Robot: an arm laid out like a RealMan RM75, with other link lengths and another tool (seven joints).
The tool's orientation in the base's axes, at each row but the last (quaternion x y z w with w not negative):
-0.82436 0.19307 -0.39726 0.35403
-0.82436 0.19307 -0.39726 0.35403
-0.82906 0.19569 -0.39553 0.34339
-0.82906 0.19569 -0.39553 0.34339
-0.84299 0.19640 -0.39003 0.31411
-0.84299 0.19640 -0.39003 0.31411
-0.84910 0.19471 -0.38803 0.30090
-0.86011 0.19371 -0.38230 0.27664
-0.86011 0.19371 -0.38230 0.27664
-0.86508 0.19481 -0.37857 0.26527
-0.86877 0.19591 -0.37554 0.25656
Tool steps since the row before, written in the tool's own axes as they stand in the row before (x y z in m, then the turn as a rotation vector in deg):
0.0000 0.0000 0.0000 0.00 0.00 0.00
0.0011 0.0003 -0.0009 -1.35 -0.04 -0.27
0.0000 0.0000 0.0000 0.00 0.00 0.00
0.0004 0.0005 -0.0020 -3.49 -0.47 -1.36
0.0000 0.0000 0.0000 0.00 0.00 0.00
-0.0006 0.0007 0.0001 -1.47 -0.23 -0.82
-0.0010 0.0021 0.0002 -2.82 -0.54 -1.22
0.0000 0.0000 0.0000 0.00 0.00 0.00
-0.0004 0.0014 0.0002 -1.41 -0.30 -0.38
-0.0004 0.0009 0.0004 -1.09 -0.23 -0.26
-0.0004 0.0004 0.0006 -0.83 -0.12 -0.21
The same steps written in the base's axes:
0.0000 0.0000 0.0000 0.00 0.00 0.00
-0.0001 -0.0012 0.0007 -1.04 0.72 -0.55
0.0000 0.0000 0.0000 0.00 0.00 0.00
-0.0014 -0.0014 0.0007 -3.18 1.84 -0.87
0.0000 0.0000 0.0000 0.00 0.00 0.00
-0.0004 -0.0001 -0.0008 -1.53 0.71 -0.22
-0.0007 -0.0009 -0.0020 -2.65 1.55 -0.54
0.0000 0.0000 0.0000 0.00 0.00 0.00
-0.0003 -0.0008 -0.0012 -1.15 0.88 -0.38
-0.0001 -0.0004 -0.0010 -0.86 0.69 -0.31
0.0001 0.0001 -0.0008 -0.67 0.47 -0.26

